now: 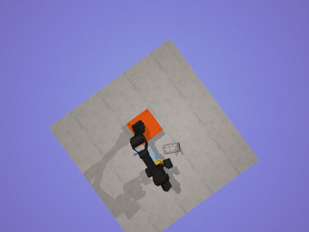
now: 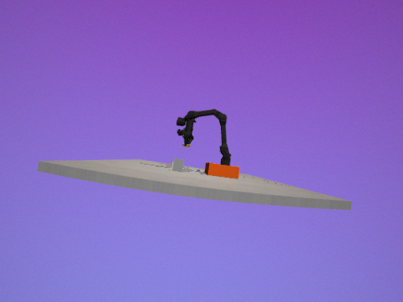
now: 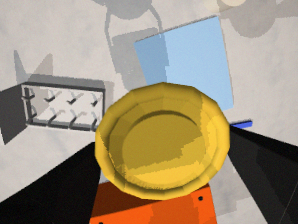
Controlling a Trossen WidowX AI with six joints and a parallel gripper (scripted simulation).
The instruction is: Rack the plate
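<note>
Right now my gripper tip is 10 mm short of the grey dish rack, 140 mm to the right of it and 160 mm above it. From my gripper tip the other things lie so: light blue mat: 20 mm behind, 60 mm to the right, 180 mm below; cream cup: 80 mm ahead, 140 mm to the right, 160 mm below; yellow plate: 10 mm above.
</note>
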